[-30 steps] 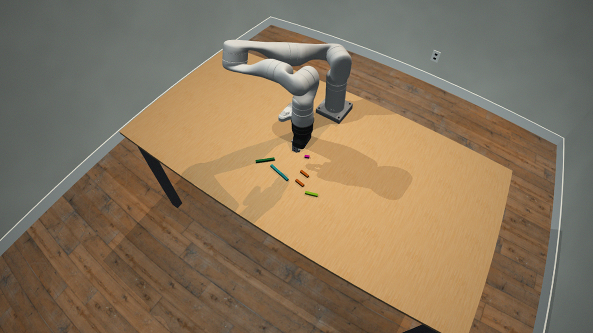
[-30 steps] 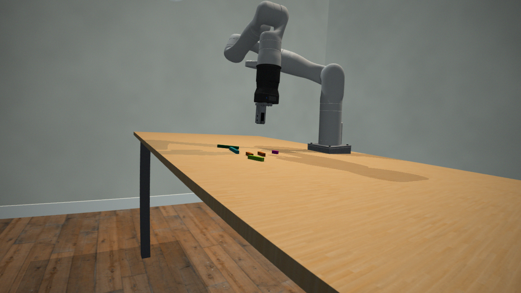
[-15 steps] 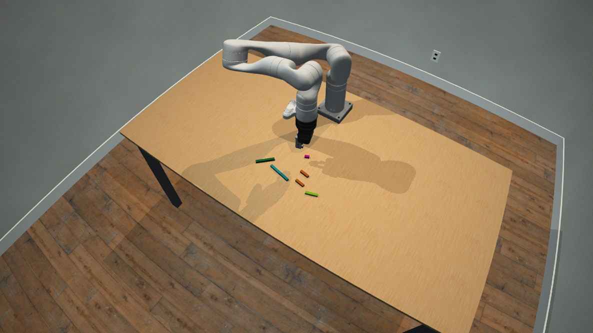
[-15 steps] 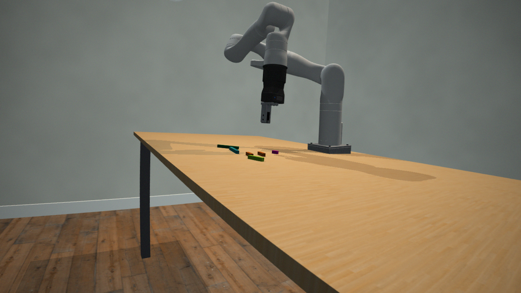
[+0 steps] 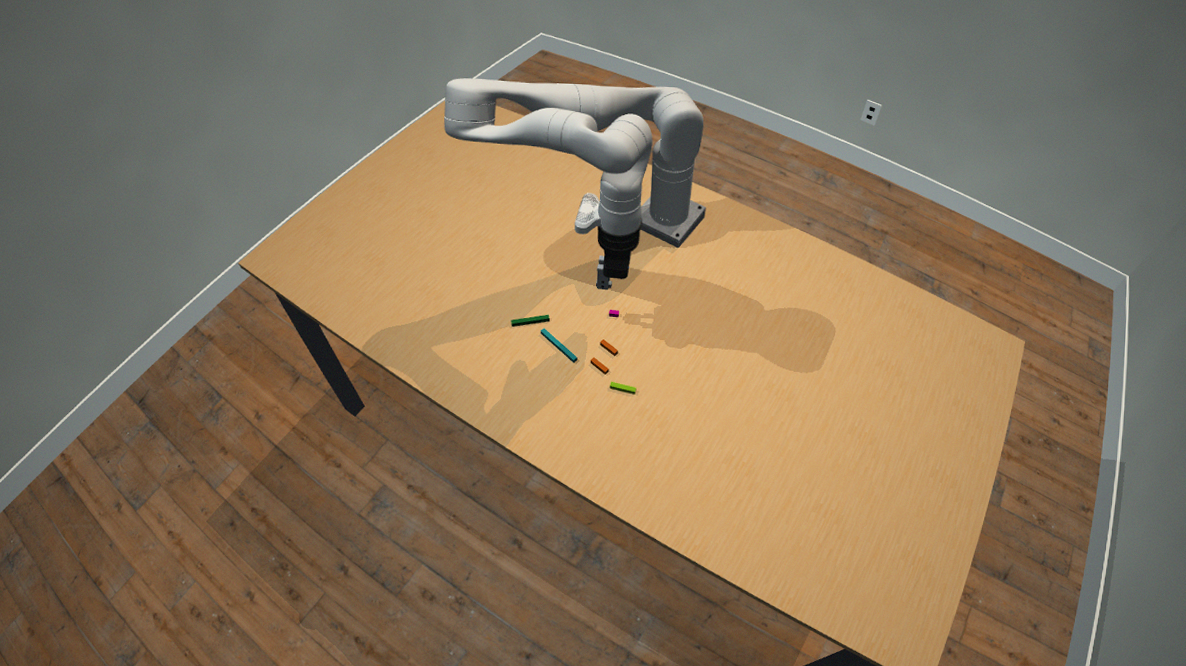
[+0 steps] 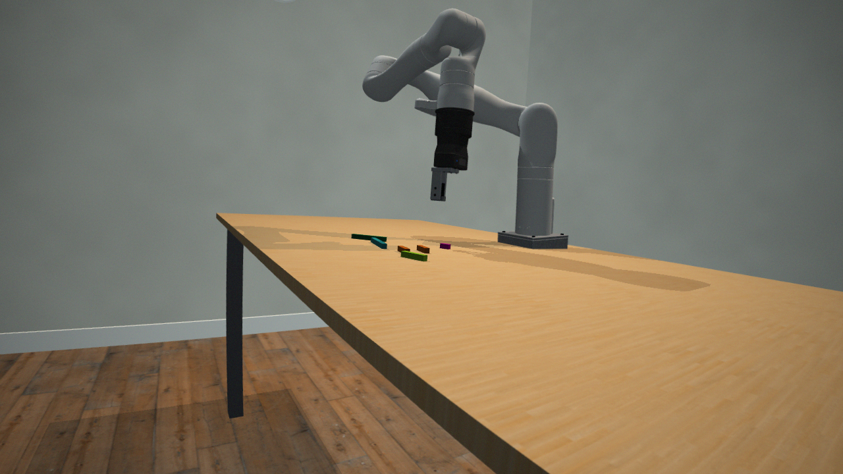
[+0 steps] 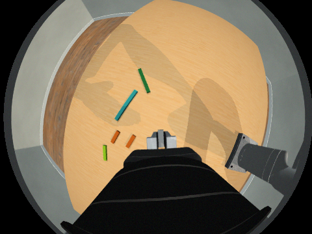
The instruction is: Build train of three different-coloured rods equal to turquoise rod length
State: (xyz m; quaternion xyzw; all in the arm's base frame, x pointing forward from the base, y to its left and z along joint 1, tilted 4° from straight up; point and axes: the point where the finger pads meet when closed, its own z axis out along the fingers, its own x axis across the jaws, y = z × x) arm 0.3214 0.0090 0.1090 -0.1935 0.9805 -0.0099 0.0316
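Now: hand 11 cm above the magenta rod, 2 cm to the right of it and 1 cm past it. The rest, counted from my hand: green rod (12 cm to the right, 11 cm below, 9 cm ahead); grey rod (2 cm below); turquoise rod (11 cm below, 11 cm ahead, 4 cm to the right).
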